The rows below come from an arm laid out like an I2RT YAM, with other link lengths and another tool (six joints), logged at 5 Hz.
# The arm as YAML. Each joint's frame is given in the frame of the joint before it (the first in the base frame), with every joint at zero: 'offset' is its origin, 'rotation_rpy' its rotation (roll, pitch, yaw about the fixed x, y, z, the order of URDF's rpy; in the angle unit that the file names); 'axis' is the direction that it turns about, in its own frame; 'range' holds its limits. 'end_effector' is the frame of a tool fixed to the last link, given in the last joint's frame.
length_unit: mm
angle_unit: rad
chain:
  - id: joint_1
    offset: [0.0, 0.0, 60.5]
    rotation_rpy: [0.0, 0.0, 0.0]
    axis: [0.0, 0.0, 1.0]
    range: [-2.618, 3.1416]
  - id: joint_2
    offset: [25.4, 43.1, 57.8]
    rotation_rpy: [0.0, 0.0, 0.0]
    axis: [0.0, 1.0, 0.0]
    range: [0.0, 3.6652]
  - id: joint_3
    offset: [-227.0, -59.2, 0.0]
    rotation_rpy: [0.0, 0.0, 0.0]
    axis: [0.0, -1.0, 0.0]
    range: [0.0, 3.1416]
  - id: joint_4
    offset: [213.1, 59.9, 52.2]
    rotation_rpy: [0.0, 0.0, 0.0]
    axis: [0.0, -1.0, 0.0]
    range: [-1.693, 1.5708]
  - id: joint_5
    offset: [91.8, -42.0, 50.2]
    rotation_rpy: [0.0, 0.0, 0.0]
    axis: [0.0, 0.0, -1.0]
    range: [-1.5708, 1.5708]
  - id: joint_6
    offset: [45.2, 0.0, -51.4]
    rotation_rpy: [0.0, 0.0, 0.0]
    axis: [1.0, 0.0, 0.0]
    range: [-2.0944, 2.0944]
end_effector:
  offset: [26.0, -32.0, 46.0]
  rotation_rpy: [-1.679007, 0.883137, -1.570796]
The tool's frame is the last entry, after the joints.
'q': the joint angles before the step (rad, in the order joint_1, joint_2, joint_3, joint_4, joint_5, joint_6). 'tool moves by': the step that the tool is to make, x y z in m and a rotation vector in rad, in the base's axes. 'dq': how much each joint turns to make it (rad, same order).
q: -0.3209, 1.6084, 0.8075, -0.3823, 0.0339, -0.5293
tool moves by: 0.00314, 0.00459, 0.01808, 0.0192, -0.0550, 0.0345
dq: 0.0042, -0.0527, 0.0147, -0.0211, -0.0446, -0.0136
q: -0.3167, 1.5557, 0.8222, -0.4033, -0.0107, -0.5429
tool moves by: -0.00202, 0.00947, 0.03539, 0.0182, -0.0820, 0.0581
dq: 0.0080, -0.1160, 0.0264, -0.0710, -0.0606, -0.0254
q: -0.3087, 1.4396, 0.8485, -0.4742, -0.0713, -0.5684
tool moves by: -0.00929, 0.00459, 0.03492, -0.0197, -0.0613, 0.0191
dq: -0.0003, -0.1178, 0.0322, -0.0869, -0.0098, -0.0167
